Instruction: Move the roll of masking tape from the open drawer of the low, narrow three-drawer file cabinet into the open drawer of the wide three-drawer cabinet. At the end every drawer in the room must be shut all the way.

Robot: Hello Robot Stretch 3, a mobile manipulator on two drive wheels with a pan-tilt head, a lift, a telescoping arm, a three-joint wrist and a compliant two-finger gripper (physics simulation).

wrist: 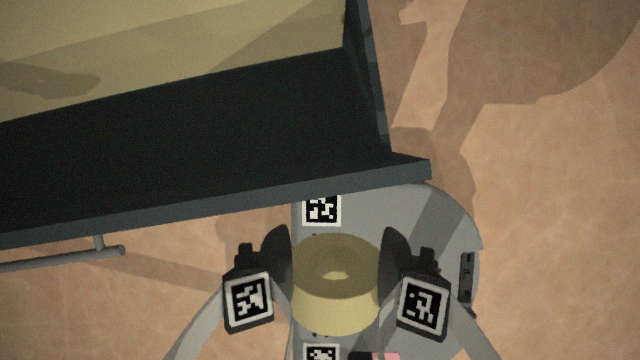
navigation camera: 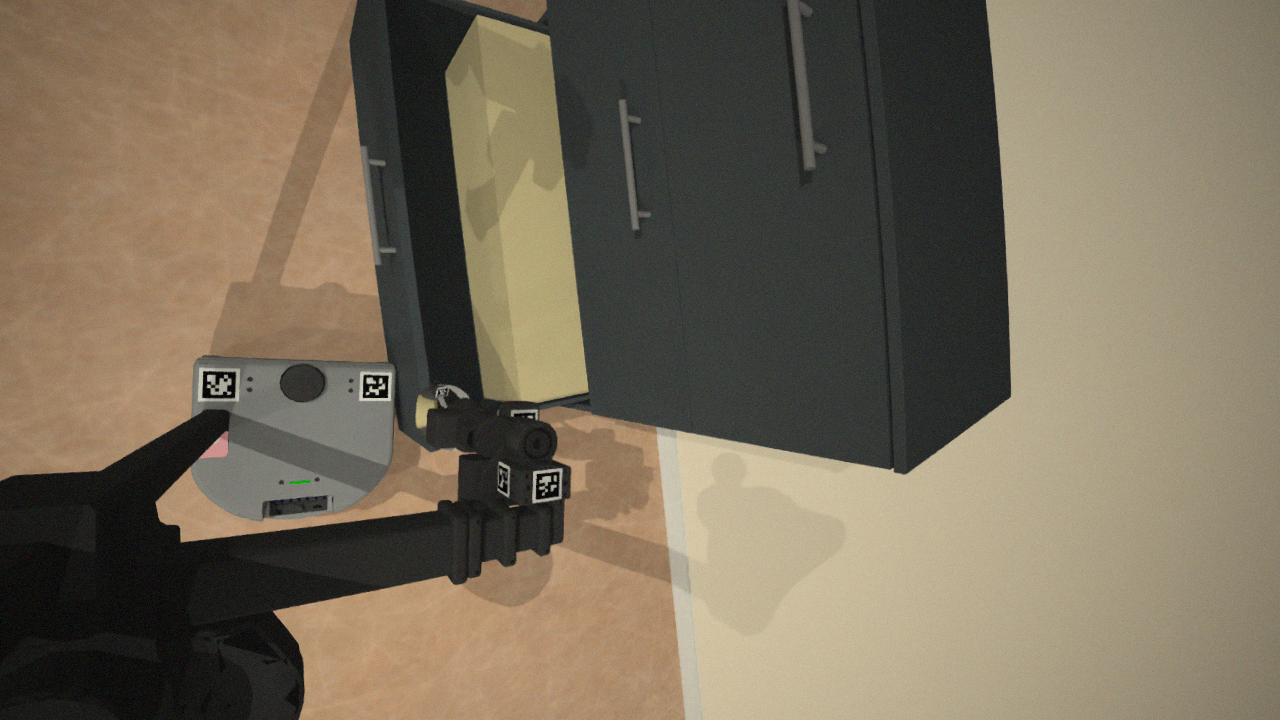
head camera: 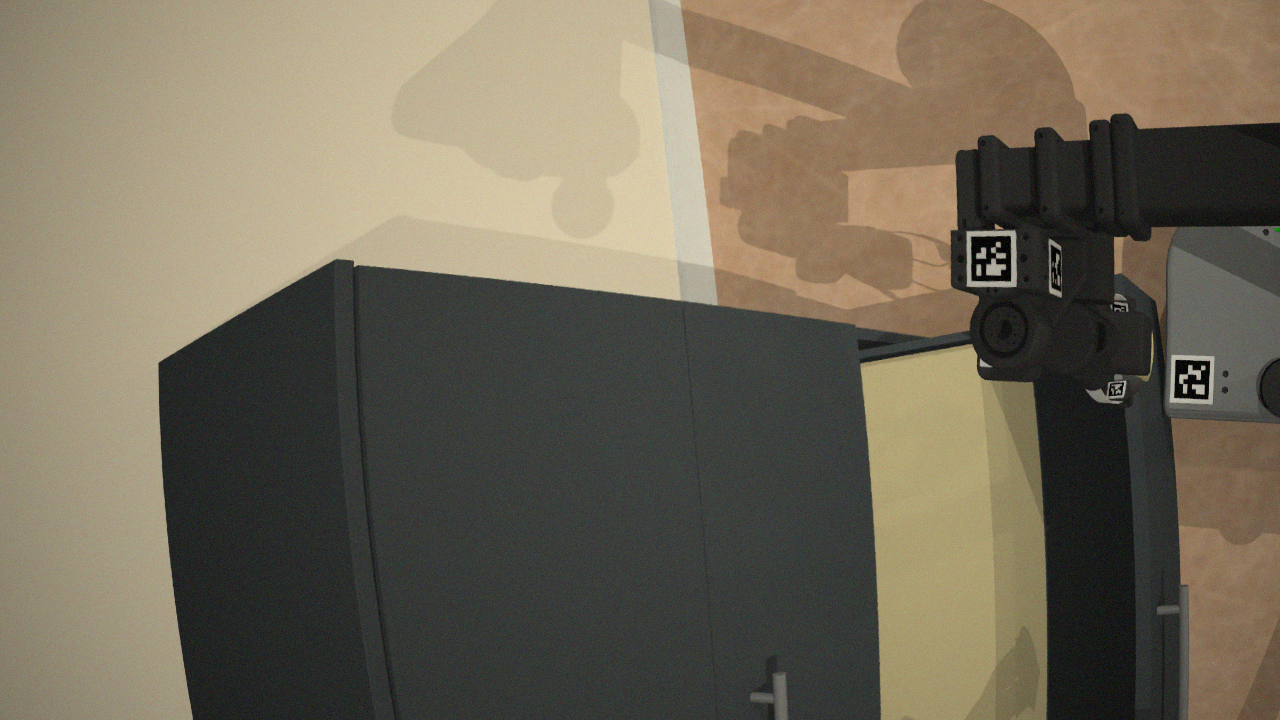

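Note:
The roll of masking tape is yellow. My gripper is shut on it, one fingertip on each side. In the wrist view the roll appears just outside the front panel of the open drawer, near one corner, against my base. The wide cabinet is dark grey. Its bottom drawer stands far open, with a pale yellow floor; no object shows in the visible part. The two drawers above look shut. The narrow file cabinet does not show.
My base is close to the open drawer's front corner. The arm reaches past that end of the drawer. The cabinet stands against a cream wall. A bar handle sticks out from the open drawer's front.

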